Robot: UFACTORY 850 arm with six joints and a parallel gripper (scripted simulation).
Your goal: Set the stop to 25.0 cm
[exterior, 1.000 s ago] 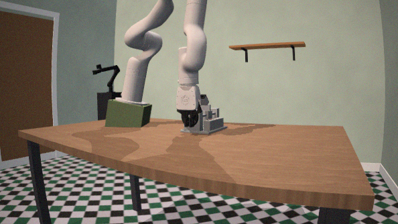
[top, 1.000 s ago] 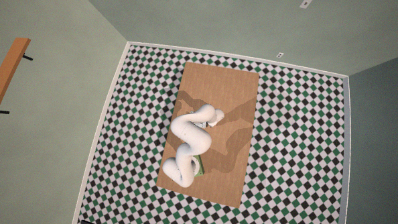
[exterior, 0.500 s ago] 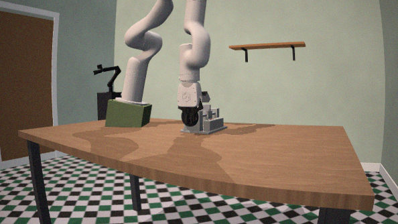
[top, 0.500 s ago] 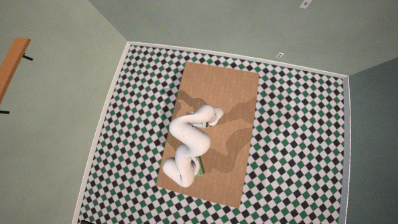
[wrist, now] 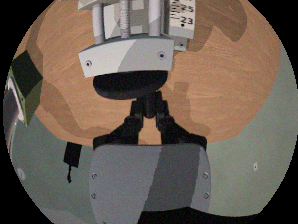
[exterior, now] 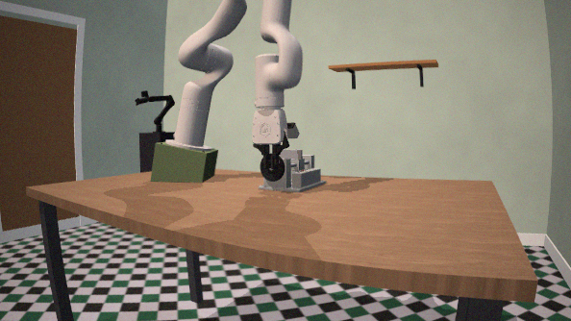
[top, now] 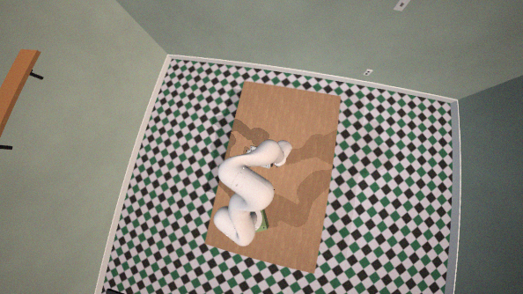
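The handwheel is 2 cm to the left of my hand and 1 cm below it.
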